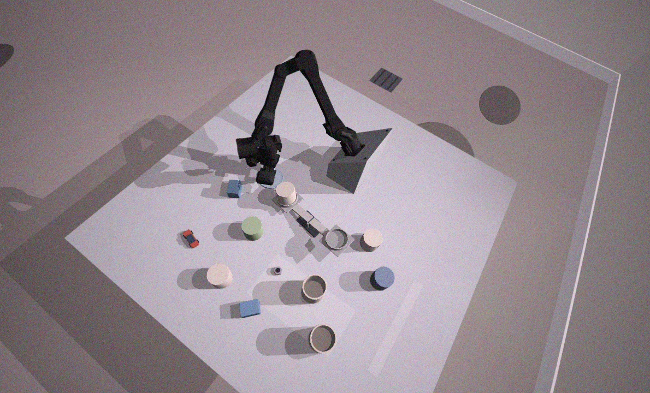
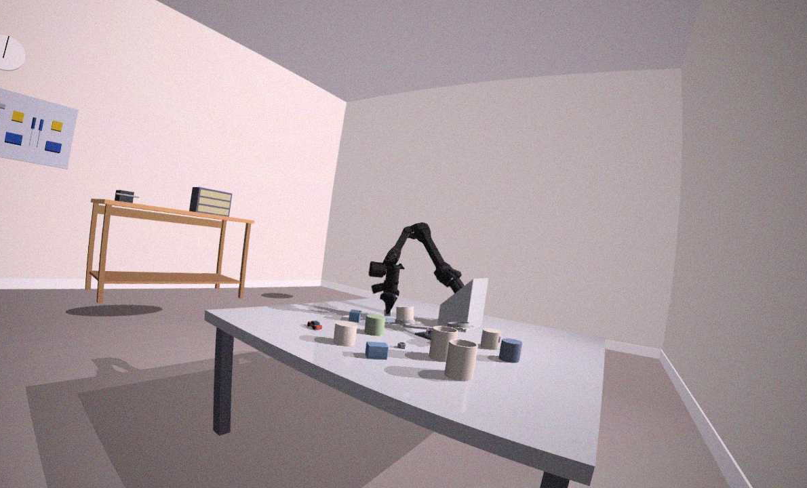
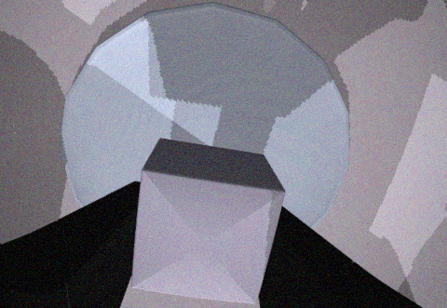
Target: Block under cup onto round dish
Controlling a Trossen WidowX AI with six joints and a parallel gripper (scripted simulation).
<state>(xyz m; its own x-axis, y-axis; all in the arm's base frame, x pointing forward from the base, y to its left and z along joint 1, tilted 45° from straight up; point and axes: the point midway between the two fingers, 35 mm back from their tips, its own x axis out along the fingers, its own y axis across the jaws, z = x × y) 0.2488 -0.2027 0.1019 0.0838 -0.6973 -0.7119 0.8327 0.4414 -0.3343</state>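
Right now the round light-blue dish is 3 cm below my gripper tip. Round my gripper tip: grey block 1 cm above; green cylinder 22 cm ahead, 10 cm to the left; balance 5 cm ahead, 25 cm to the left.
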